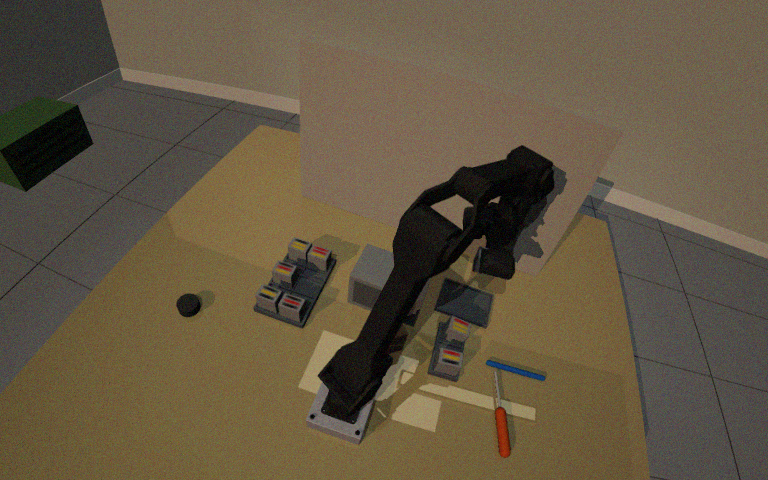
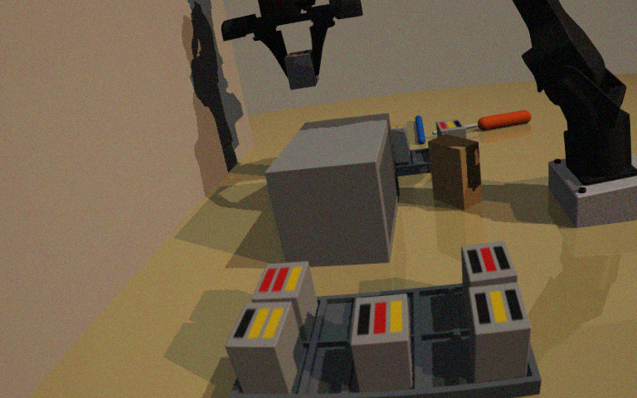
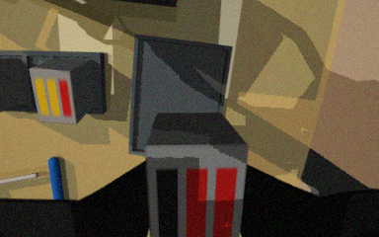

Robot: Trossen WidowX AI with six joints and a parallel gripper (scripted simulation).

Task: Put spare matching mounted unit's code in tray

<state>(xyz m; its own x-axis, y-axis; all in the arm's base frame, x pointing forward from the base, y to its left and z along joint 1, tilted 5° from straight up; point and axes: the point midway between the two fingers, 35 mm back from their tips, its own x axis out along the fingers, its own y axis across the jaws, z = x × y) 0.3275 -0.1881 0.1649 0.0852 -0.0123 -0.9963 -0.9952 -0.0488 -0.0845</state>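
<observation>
My gripper tip is now 14 cm above the dark tray, 1 cm to the right of it and 1 cm past it. Round my gripper tip: blue marker pen (15 cm behind, 14 cm to the right, 13 cm below); then mounted unit (19 cm to the left, 9 cm below, 6 cm behind); then beige wall panel (18 cm ahead, 17 cm to the left, 9 cm above).
</observation>
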